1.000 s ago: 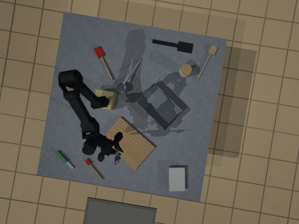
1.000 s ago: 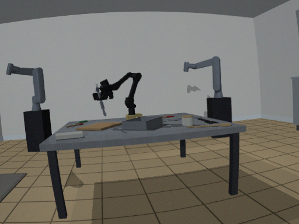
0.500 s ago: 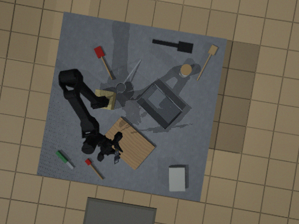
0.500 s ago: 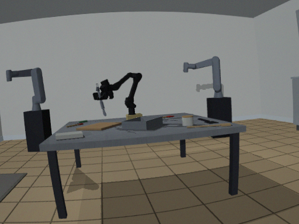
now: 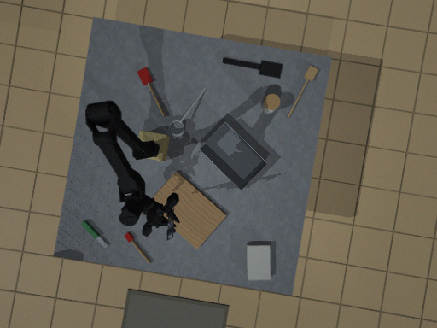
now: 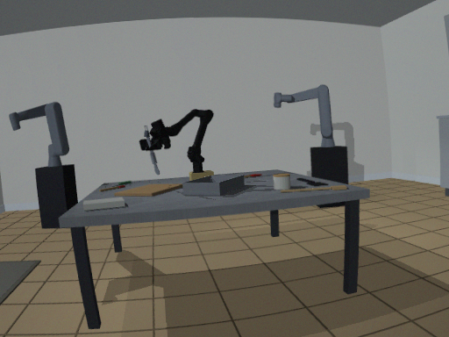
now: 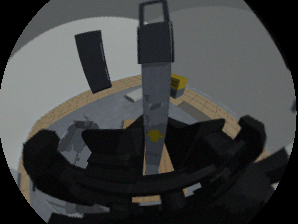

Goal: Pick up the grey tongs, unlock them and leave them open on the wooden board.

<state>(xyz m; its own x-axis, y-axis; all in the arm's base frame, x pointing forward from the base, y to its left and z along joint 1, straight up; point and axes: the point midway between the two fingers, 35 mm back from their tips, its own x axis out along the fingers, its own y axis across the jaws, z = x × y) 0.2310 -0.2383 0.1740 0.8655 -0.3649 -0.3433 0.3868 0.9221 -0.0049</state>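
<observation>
Right now my gripper tip is 30 mm past the yellow lock piece, 10 mm to the right of it and 10 mm below it. Also, from my gripper tip: white block: 450 mm ahead, 210 mm below, 130 mm to the right; roasting tin: 350 mm to the left, 190 mm below, 140 mm ahead; wooden board: 220 mm below.
</observation>
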